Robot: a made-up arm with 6 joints. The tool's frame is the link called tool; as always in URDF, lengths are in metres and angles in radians. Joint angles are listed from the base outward.
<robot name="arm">
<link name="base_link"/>
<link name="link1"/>
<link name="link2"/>
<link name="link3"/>
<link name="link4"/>
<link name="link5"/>
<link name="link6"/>
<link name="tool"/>
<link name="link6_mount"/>
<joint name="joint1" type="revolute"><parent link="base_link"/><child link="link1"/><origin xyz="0.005 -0.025 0.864"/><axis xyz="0 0 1"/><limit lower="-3.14" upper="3.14"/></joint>
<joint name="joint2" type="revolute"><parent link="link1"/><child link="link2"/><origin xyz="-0.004 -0.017 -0.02"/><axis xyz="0 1 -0.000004"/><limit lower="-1.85" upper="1.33"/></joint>
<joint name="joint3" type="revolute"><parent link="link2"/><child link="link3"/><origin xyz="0.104 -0.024 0.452"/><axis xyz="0 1 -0.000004"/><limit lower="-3.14" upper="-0.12"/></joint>
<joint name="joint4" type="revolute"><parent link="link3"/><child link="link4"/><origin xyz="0.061 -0.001 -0.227"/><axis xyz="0 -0.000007 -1"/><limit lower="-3.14" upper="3.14"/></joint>
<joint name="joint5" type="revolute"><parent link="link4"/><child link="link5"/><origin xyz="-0.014 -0.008 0"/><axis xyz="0 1 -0.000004"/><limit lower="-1.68" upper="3.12"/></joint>
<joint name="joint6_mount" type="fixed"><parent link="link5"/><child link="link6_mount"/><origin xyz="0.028 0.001 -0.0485"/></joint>
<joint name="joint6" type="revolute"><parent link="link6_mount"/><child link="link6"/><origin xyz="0.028 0.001 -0.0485"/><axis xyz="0 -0.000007 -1"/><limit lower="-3.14" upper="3.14"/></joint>
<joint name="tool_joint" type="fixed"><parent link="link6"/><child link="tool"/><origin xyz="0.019 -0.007 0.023" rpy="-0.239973 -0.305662 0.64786"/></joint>
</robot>
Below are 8 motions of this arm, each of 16 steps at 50 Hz.
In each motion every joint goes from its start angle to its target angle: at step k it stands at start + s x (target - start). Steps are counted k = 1, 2, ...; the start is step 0. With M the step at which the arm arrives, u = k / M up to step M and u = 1 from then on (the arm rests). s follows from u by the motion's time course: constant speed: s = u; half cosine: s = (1 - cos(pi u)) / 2; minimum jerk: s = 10 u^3 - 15 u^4 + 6 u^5.
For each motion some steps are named. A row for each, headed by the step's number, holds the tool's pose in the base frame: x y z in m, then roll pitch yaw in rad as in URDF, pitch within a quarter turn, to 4 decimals.
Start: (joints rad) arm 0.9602 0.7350 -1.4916 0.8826 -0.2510 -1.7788
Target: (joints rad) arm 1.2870 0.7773 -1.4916 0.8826 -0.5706 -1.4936
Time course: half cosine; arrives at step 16
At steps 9, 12, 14, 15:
9: 0.3500 0.5325 0.9799 -1.3047 -0.1052 2.6292
12: 0.3049 0.5562 0.9803 -1.3703 -0.1257 2.6444
14: 0.2851 0.5650 0.9805 -1.3989 -0.1359 2.6526
15: 0.2798 0.5672 0.9806 -1.4065 -0.1387 2.6550

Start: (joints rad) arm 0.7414 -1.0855 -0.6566 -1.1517 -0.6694 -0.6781
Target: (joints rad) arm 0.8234 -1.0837 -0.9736 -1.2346 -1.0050 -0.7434
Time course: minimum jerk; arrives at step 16
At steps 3, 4, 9, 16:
3: -0.1266 -0.0900 1.2863 -2.1194 1.1389 2.8488
4: -0.1296 -0.0932 1.2893 -2.1638 1.1611 2.8270
9: -0.1561 -0.1267 1.3111 -2.8539 1.3325 2.3365
16: -0.1729 -0.1549 1.3210 2.5214 1.3384 1.5669

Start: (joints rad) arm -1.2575 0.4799 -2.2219 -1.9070 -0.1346 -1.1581
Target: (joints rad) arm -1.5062 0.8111 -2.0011 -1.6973 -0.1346 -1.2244
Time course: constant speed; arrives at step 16
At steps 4, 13, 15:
4: 0.1752 -0.6160 1.2148 0.8563 0.9576 2.9638
13: 0.0995 -0.6897 1.0641 0.3786 0.8425 2.4375
15: 0.0797 -0.6998 1.0295 0.2937 0.8028 2.3388

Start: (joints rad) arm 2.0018 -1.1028 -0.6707 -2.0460 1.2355 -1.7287
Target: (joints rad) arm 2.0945 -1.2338 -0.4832 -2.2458 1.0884 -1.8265
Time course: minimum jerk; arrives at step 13
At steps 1, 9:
1: 0.1319 -0.0488 1.2789 1.7636 0.8498 -0.7484
9: 0.1336 -0.0623 1.2303 1.9065 0.6042 -0.5486

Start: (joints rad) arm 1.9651 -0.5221 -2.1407 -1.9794 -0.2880 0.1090
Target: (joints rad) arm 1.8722 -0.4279 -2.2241 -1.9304 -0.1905 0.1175
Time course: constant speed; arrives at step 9
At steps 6, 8, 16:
6: -0.0192 -0.0558 1.5676 -3.0871 0.8581 2.7860
8: -0.0219 -0.0456 1.5718 -3.0703 0.8363 2.7797
16: -0.0231 -0.0404 1.5738 -3.0621 0.8254 2.7763

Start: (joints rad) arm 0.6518 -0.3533 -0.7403 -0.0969 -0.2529 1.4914
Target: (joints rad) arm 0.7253 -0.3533 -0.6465 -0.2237 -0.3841 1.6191
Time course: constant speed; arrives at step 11
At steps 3, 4, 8, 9, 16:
3: 0.2325 0.0794 1.2714 1.3431 -0.8322 -1.0788
4: 0.2308 0.0811 1.2697 1.3467 -0.8297 -1.0702
8: 0.2236 0.0879 1.2629 1.3595 -0.8185 -1.0324
9: 0.2217 0.0895 1.2612 1.3623 -0.8154 -1.0221
16: 0.2179 0.0928 1.2578 1.3674 -0.8089 -1.0004

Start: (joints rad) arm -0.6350 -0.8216 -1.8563 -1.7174 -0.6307 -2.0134
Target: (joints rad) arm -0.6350 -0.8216 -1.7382 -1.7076 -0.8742 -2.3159
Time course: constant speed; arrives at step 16
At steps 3, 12, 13, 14, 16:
3: -0.1219 0.1044 1.4674 2.1564 -0.1515 -1.8145
12: -0.1139 0.0991 1.4535 2.1105 -0.3394 -1.8321
13: -0.1132 0.0985 1.4520 2.1065 -0.3604 -1.8322
14: -0.1124 0.0980 1.4505 2.1028 -0.3814 -1.8320
16: -0.1110 0.0969 1.4475 2.0959 -0.4233 -1.8305

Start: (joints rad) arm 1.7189 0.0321 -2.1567 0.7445 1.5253 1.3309
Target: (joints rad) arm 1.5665 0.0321 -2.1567 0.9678 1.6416 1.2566
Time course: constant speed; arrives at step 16
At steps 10, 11, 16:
10: -0.0246 0.3346 1.4259 0.7711 -0.1866 0.9974
11: -0.0225 0.3342 1.4261 0.7768 -0.1815 1.0015
16: -0.0121 0.3316 1.4273 0.8072 -0.1584 1.0227

